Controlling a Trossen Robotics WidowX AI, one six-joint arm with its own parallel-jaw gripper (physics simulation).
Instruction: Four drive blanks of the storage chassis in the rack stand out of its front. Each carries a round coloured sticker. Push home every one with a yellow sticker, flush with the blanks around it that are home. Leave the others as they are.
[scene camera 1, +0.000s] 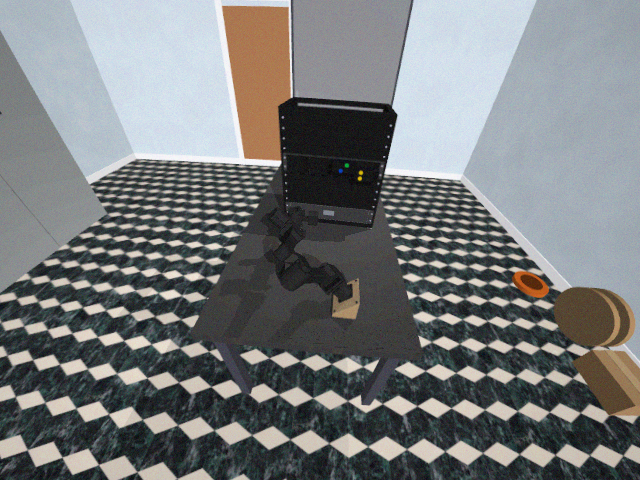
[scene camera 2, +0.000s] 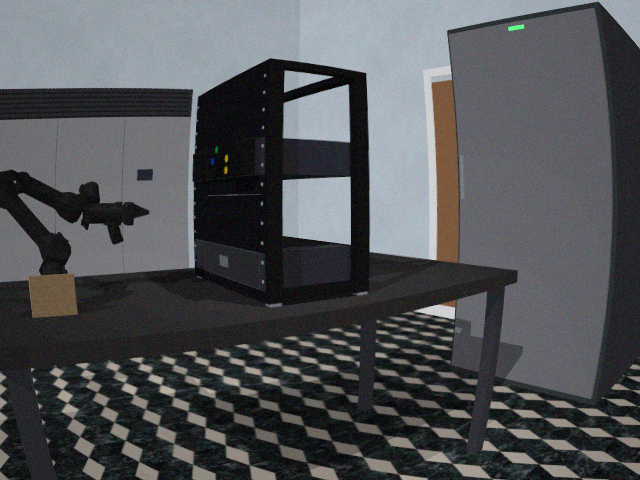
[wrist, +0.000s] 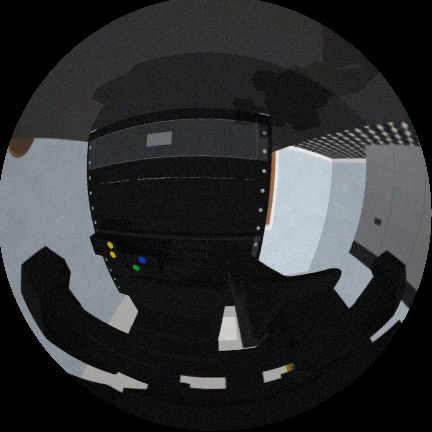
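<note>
The rack (scene camera 1: 333, 129) (scene camera 2: 272, 222) (wrist: 175, 200) holds the black storage chassis (scene camera 1: 310, 178) (scene camera 2: 316, 157) (wrist: 225, 248). On the chassis's right part are an upper yellow sticker (scene camera 1: 360, 172) (scene camera 2: 226, 158) (wrist: 113, 254), a lower yellow sticker (scene camera 1: 359, 178) (scene camera 2: 225, 169) (wrist: 110, 245), a green sticker (scene camera 1: 346, 165) (scene camera 2: 216, 149) (wrist: 136, 267) and a blue sticker (scene camera 1: 340, 170) (scene camera 2: 212, 161) (wrist: 142, 260). How far each blank stands out is too dark to tell. My gripper (scene camera 1: 296, 209) (scene camera 2: 148, 211) (wrist: 225, 244) is shut and empty, in front of the rack, apart from it, left of the stickers.
The rack stands on the dark table (scene camera 1: 320, 330) (scene camera 2: 330, 320). A grey unit (scene camera 1: 351, 214) (scene camera 2: 232, 262) (wrist: 200, 137) sits at the rack's bottom. The arm's base is by a wooden block (scene camera 1: 345, 310) (scene camera 2: 53, 295) near the table's front. A tall grey cabinet (scene camera 2: 532, 180) stands beyond the table.
</note>
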